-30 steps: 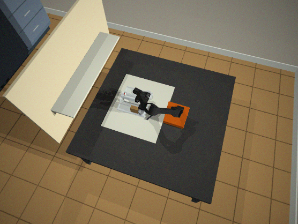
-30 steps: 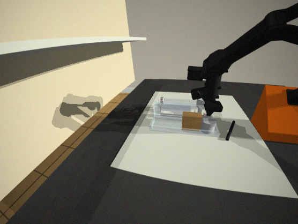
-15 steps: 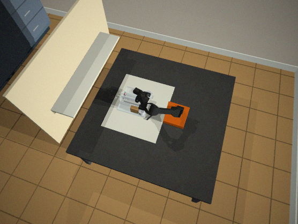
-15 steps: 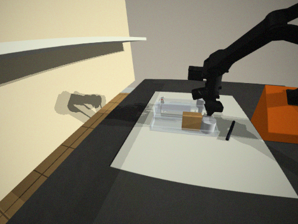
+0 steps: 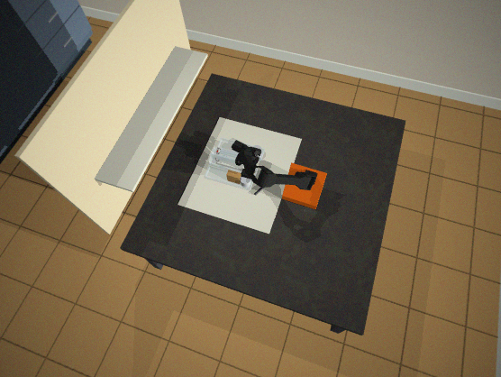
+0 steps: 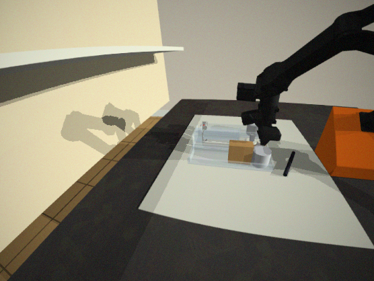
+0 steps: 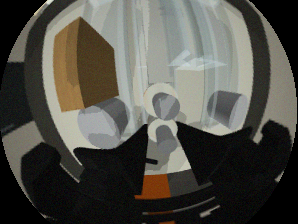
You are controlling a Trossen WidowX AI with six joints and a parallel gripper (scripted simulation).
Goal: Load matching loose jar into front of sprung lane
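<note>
The white mat lies 60 mm ahead of my gripper tip, 10 mm to the left of it and 30 mm below it. Also, from my gripper tip: brown box 80 mm ahead, 80 mm to the left, 10 mm above; black rod 90 mm behind, 70 mm to the left, 20 mm below.
</note>
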